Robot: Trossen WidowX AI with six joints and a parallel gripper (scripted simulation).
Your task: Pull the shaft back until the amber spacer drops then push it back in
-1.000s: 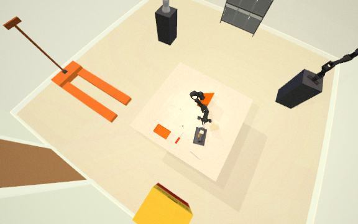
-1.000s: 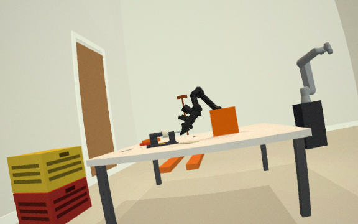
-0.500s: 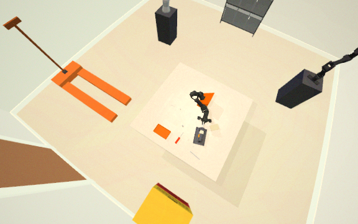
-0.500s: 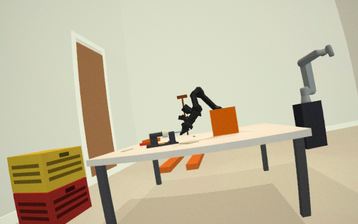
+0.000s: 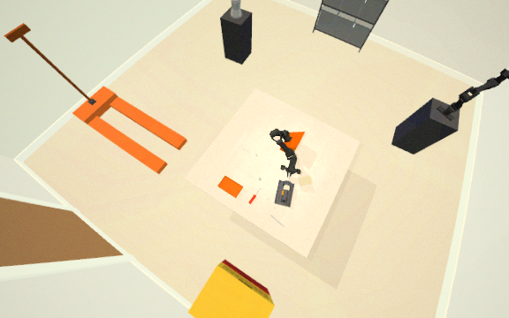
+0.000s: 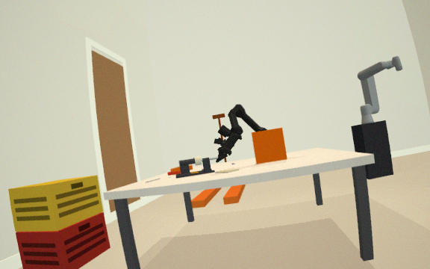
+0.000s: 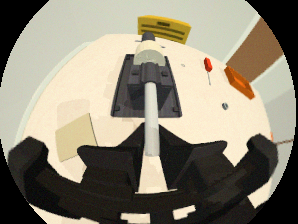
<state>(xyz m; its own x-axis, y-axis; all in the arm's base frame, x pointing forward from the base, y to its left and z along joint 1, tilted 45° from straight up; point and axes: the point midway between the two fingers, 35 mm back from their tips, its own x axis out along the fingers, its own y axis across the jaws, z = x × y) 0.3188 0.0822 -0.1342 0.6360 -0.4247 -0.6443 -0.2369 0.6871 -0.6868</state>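
My gripper tip is 50 mm short of the grey shaft, 10 mm to the right of it and 30 mm below it. Round my gripper tip: beige card: 70 mm behind, 160 mm to the left, 50 mm below; then white spacer: 110 mm ahead, 30 mm to the left, 30 mm above; then dark shaft fixture: 150 mm ahead, 40 mm to the left.
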